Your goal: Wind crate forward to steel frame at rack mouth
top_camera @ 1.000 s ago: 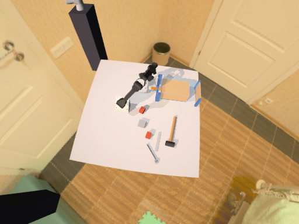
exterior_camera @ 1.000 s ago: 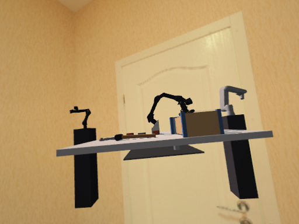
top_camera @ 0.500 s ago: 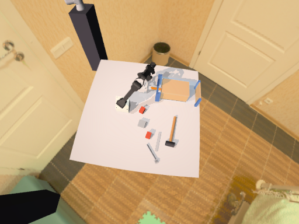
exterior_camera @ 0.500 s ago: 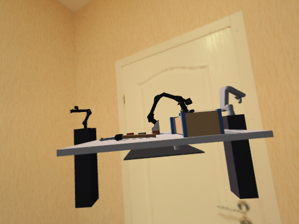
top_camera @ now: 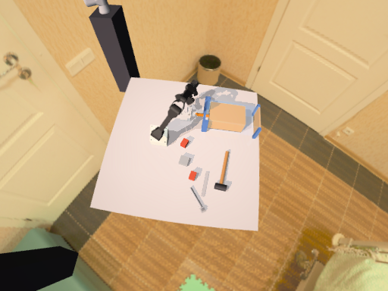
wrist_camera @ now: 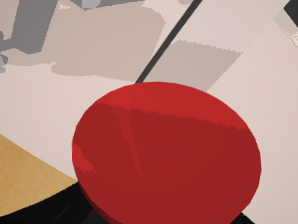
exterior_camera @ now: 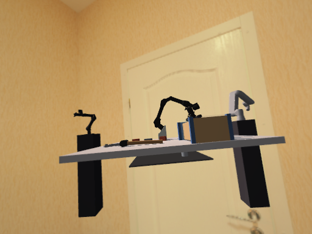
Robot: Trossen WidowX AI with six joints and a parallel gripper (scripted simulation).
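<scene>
My gripper tip is now 2 cm short of the winch handle, 5 cm to the left of it and 3 cm above it. Round my gripper tip: red knob: 1 cm ahead, 1 cm to the right; then blue frame: 19 cm ahead, 10 cm to the right, 2 cm below; then white winch: 2 cm ahead, 12 cm to the right, 10 cm below.
</scene>
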